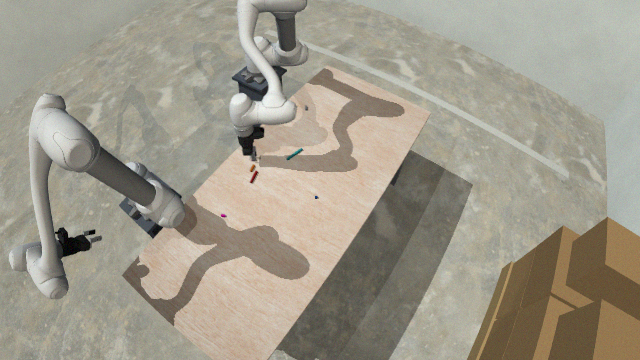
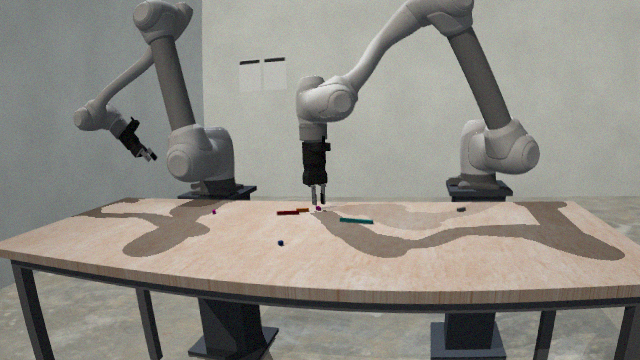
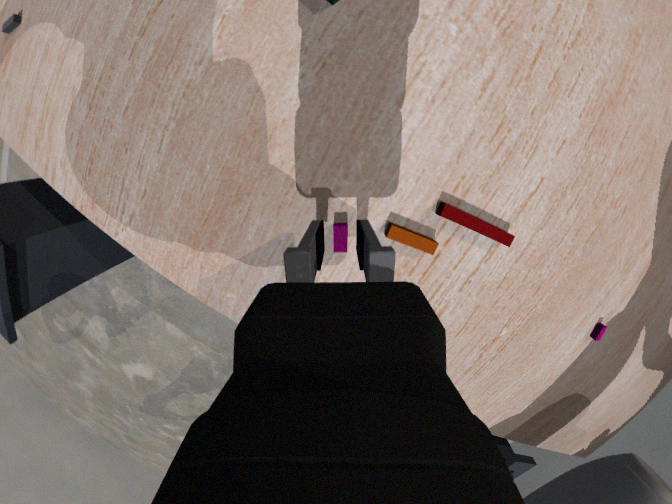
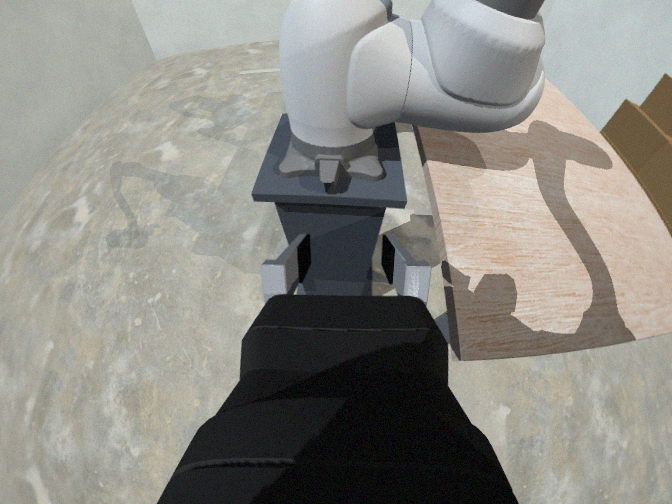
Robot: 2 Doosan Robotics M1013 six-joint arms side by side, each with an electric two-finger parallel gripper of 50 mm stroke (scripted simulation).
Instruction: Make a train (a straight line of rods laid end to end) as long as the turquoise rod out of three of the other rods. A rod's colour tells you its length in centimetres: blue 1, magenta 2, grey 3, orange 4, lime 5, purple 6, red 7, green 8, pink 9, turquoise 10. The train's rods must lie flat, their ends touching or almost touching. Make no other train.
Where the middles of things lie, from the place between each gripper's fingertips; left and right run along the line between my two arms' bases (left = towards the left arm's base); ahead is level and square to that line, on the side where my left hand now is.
Right now my left hand [image 2: 318, 204] is 20 mm short of the orange rod [image 3: 397, 233], 50 mm to the left of it and 30 mm above it. Also, from my left hand: red rod [image 3: 449, 212]: 50 mm ahead, 90 mm to the right, 30 mm below.
Now: the red rod 70 cm to the left of my right hand, 44 cm ahead of it and 15 cm below it. From my right hand the other things lie so: orange rod (74 cm to the left, 40 cm ahead, 15 cm below).
